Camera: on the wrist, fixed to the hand. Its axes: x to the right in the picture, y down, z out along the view.
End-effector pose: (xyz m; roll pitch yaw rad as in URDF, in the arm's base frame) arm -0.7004 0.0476 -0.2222 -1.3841 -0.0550 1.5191
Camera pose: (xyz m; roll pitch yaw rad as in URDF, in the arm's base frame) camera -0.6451 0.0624 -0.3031 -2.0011 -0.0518 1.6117
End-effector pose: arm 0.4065 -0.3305 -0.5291 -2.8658 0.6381 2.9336
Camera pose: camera 0.3866 -0.2381 -0.4992 2.8098 0.7304 2.9407
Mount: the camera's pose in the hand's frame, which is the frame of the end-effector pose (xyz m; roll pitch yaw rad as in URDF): 0.0132 0.0702 -0.0687 -0.6130 -0.0903 0.0201
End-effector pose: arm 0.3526 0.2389 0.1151 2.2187 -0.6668 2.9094
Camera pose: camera 0.3983 0.2153 0.1998 1.6692 -0.6256 2.8056
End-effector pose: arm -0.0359 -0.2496 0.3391 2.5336 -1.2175 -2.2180
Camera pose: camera 0.0013 -0.1699 0.3849 2.0762 -1.1495 -2.3849
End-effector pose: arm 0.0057 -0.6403 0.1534 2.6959 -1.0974 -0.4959
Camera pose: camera -0.0773 -0.6338 0.2072 2.1793 -1.0218 -0.6052
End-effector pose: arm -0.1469 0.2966 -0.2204 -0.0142 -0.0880 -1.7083
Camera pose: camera -0.0810 0.2680 -0.2887 -0.6292 -0.1780 -1.6867
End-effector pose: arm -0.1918 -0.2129 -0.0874 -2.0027 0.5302 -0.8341
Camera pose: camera -0.2640 -0.2699 -0.1243 -2.5681 0.5845 -0.7458
